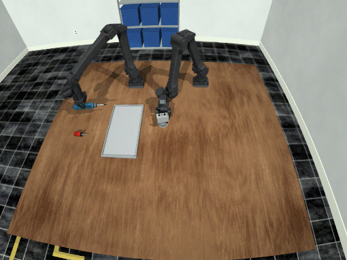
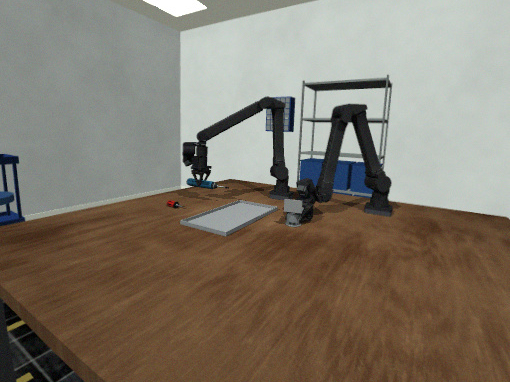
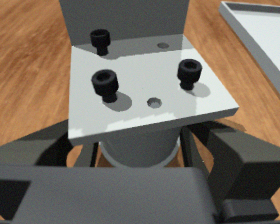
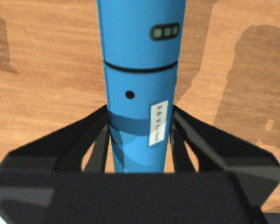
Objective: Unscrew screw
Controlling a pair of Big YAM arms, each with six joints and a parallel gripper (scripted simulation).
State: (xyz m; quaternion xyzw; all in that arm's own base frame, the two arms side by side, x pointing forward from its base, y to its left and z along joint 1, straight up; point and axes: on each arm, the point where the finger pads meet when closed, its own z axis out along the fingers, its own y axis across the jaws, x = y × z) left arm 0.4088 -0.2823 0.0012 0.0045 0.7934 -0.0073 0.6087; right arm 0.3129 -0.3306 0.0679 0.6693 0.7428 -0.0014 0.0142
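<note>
The grey bracket is 5 cm above my left hand. From my left hand the other things lie so: screw (5 cm above, 2 cm behind, 1 cm to the left); flat grey tray (26 cm to the right, 5 cm ahead, 2 cm below); small red-handled tool (56 cm to the right, 9 cm ahead, 1 cm below).
</note>
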